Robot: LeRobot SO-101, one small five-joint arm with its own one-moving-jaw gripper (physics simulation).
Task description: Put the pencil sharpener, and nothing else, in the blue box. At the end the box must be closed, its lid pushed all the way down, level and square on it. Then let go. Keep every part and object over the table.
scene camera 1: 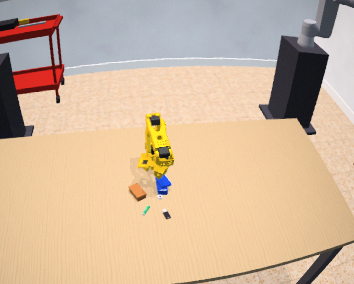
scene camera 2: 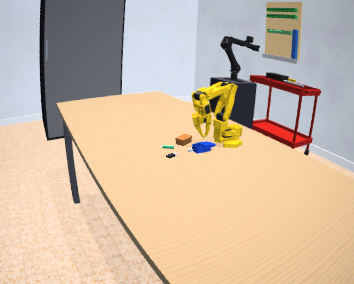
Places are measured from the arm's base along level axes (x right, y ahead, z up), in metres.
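Pixels of known places: hand, its tool point: (scene camera 1: 158, 177) (scene camera 2: 203, 136); arm's base, origin of its link: (scene camera 1: 153, 166) (scene camera 2: 224, 144).
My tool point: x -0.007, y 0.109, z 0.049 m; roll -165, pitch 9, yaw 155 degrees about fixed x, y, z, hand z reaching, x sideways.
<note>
Ahead of a thing's pixels: the offset from my tool point to its top centre. "spot": to the spot under its first point. Level surfaces: height alone.
The blue box {spot: dy +0.031, dx -0.009, dz -0.037 m} (scene camera 1: 162, 190) (scene camera 2: 201, 148) stands in front of the arm. Its blue lid {dy -0.003, dx -0.016, dz -0.014 m} (scene camera 1: 163, 181) (scene camera 2: 208, 144) lies turned and shifted toward the arm base, not square, and the near part of the box shows beside it. My gripper (scene camera 1: 159, 176) (scene camera 2: 205, 136) is shut and empty, with its tips close to the lid's arm-side edge in scene camera 1. A small white thing {dy +0.054, dx +0.003, dz -0.040 m} (scene camera 1: 160, 197) (scene camera 2: 190, 150) with a dark centre lies at the box's near end; I cannot tell if it is the pencil sharpener. The inside of the box is too small to make out.
An orange-brown block {dy +0.032, dx +0.083, dz -0.023 m} (scene camera 1: 137, 192) (scene camera 2: 183, 139) lies left of the box in scene camera 1. A green stick with a white end {dy +0.114, dx +0.061, dz -0.038 m} (scene camera 1: 146, 210) (scene camera 2: 168, 147) and a black piece with a light end {dy +0.135, dx -0.007, dz -0.041 m} (scene camera 1: 166, 214) (scene camera 2: 171, 155) lie nearer the camera there, on the wooden table {dz -0.049 m} (scene camera 1: 240, 200) (scene camera 2: 240, 200).
</note>
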